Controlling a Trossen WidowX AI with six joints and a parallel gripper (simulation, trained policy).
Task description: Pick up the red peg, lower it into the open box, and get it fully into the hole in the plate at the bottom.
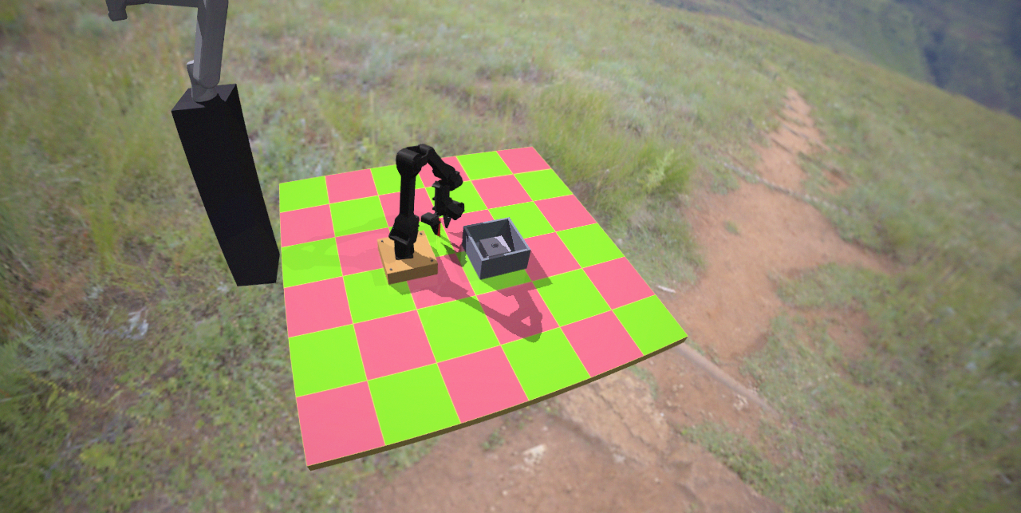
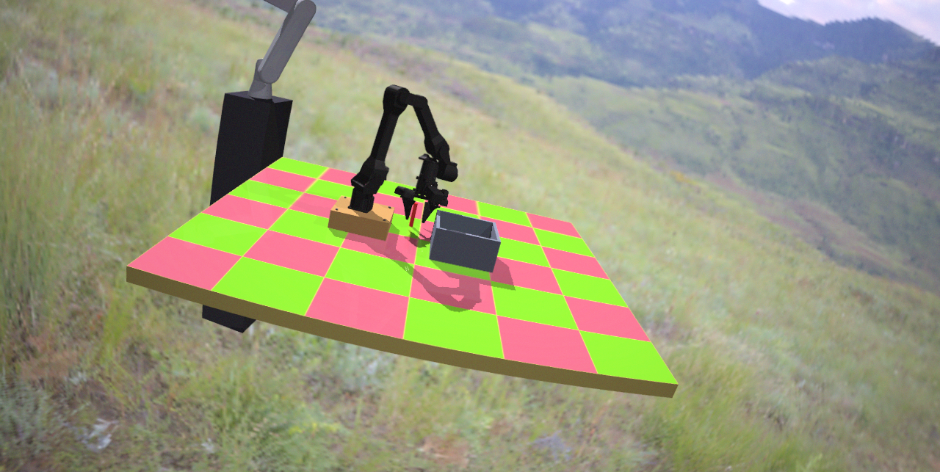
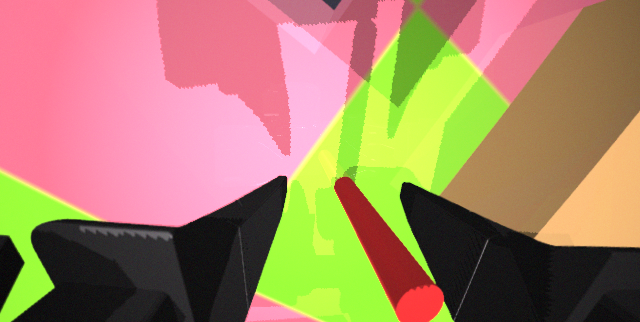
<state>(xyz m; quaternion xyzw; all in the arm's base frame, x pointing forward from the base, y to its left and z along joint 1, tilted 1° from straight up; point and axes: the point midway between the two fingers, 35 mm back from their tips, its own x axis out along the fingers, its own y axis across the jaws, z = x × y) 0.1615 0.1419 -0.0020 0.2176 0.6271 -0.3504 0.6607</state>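
The red peg is 1 cm behind my gripper tip and 2 cm above it. Round my gripper tip: pale plate (18 cm ahead, 15 cm to the right, 3 cm above); grey box (18 cm ahead, 15 cm to the right, 1 cm above).
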